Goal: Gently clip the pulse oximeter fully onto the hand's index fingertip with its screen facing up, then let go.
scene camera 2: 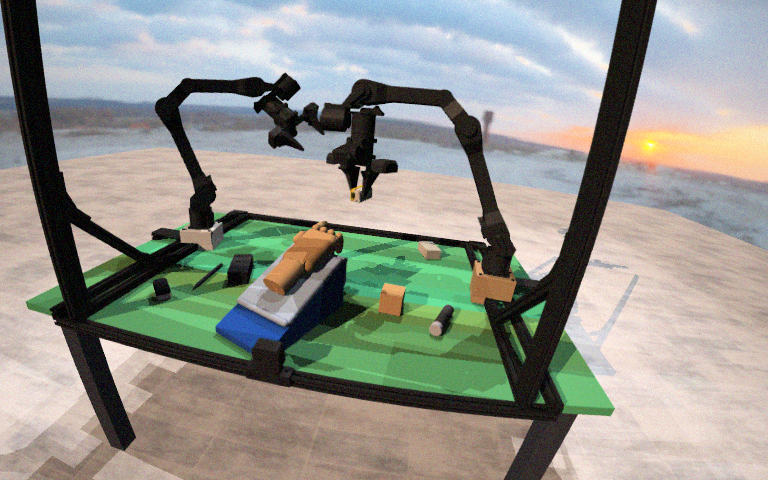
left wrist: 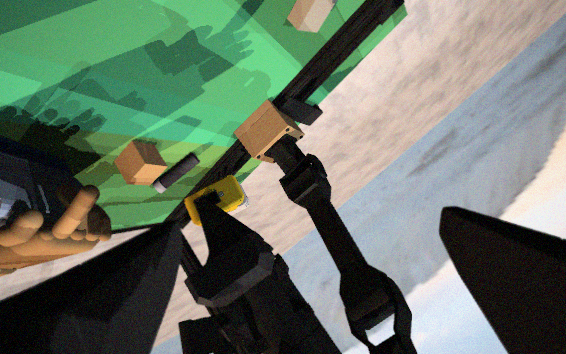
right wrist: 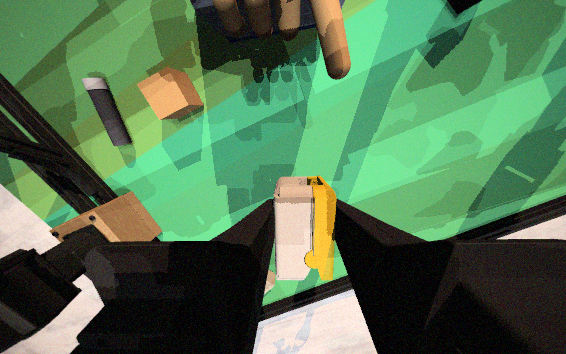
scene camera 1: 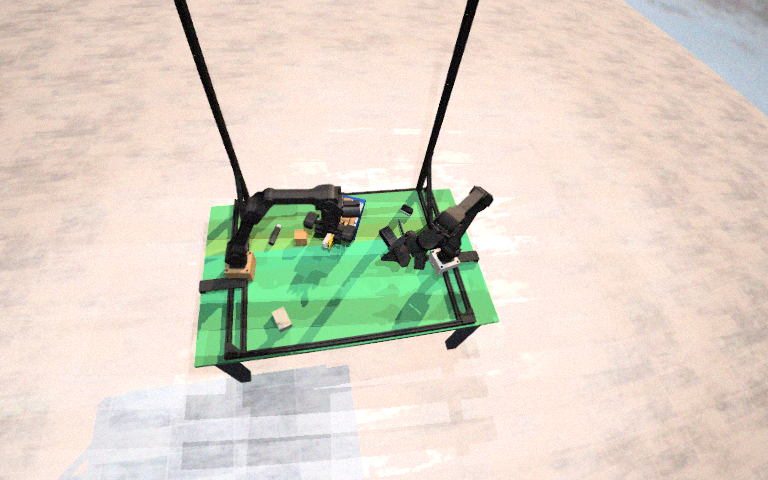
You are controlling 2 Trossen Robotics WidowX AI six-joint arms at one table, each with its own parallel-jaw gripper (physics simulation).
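Frame: origin at the left arm's base, x left, y back, z up, level; metres.
Seen in the pictures: left gripper, fingertip midpoint: [scene camera 2: 314,142] [left wrist: 311,227] [scene camera 1: 384,254]; right gripper, fingertip midpoint: [scene camera 2: 358,196] [left wrist: 206,204] [right wrist: 302,205] [scene camera 1: 330,239]; left arm's base at its link origin: [scene camera 2: 201,226] [scene camera 1: 445,256]; right arm's base at its link origin: [scene camera 2: 494,270] [left wrist: 280,146] [right wrist: 92,244] [scene camera 1: 238,261].
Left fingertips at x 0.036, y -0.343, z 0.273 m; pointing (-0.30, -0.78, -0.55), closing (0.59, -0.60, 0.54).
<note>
Pixels of each thing's top centre, then the offset from my left fingertips to it. "pt": a spot on its surface instead. Level surfaces: height alone.
- yellow pulse oximeter at its top centre: [right wrist: 305,249] [left wrist: 227,217] [scene camera 2: 361,186] [scene camera 1: 328,238] dx -0.177, dy -0.143, dz -0.087 m
- tan model hand at a spot on its surface: [scene camera 2: 306,254] pt dx -0.381, dy -0.029, dz -0.196 m
- grey pad at a spot on its surface: [scene camera 2: 263,302] pt dx -0.453, dy +0.046, dz -0.270 m
- blue wedge at a spot on its surface: [scene camera 2: 239,329] pt dx -0.494, dy +0.085, dz -0.307 m
- tan cube at its top centre: [right wrist: 162,94] [left wrist: 147,175] [scene camera 2: 393,289] [scene camera 1: 300,234] dx -0.360, dy -0.222, dz -0.282 m
- dark grey cylinder at its top centre: [left wrist: 180,178] [right wrist: 100,114] [scene camera 2: 443,313] [scene camera 1: 274,232] dx -0.420, dy -0.328, dz -0.304 m
- beige block at its top centre: [left wrist: 321,9] [scene camera 2: 429,245] [scene camera 1: 281,317] dx -0.019, dy -0.394, dz -0.302 m
- green table at its surface level: dz -0.331 m
- thin black rod at its top centre: [scene camera 2: 207,274] dx -0.255, dy +0.240, dz -0.322 m
My right gripper [scene camera 2: 359,190] [right wrist: 302,205] [scene camera 1: 329,239] is shut on the white and yellow pulse oximeter [scene camera 2: 356,193] [right wrist: 303,228] [scene camera 1: 327,241] [left wrist: 227,194] and holds it high above the table. In the right wrist view the oximeter's yellow half is to the right. The tan model hand [scene camera 2: 306,254] lies on a grey pad [scene camera 2: 263,302] over a blue wedge [scene camera 2: 239,329]. Its index fingertip [right wrist: 336,61] points out past the curled fingers, ahead of and below the oximeter. My left gripper [scene camera 2: 295,128] [scene camera 1: 396,248] is open and empty, raised beside the right wrist.
A tan cube [scene camera 2: 392,299] [right wrist: 169,93] [left wrist: 139,162], a dark grey cylinder [scene camera 2: 441,320] [left wrist: 176,170] and a beige block [scene camera 2: 429,250] [scene camera 1: 281,318] lie on the green table [scene camera 2: 411,362]. Black boxes [scene camera 2: 240,269] [scene camera 2: 161,289] and a thin black rod [scene camera 2: 207,276] lie left of the wedge. A black frame rail [scene camera 2: 382,390] rims the table.
</note>
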